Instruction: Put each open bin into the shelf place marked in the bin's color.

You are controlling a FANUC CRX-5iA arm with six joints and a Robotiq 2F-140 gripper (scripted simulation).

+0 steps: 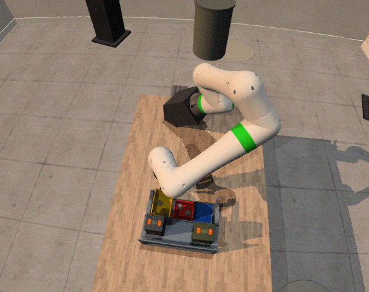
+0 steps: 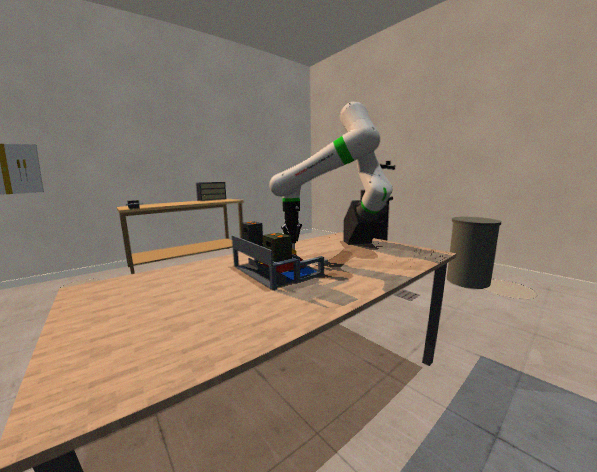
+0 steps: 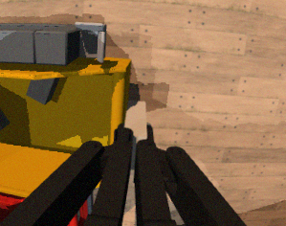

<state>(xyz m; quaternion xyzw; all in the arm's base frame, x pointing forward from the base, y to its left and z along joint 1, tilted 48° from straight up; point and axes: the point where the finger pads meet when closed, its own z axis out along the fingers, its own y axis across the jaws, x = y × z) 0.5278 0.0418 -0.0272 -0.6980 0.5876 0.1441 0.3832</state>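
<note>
The yellow bin is 90 mm ahead of my hand and 30 mm to the left of it. Round my hand: red bin (150 mm to the left, 100 mm ahead, 10 mm below); red mark (150 mm to the left, 100 mm ahead, 50 mm below); yellow mark (140 mm ahead, 50 mm below, 40 mm to the left).
</note>
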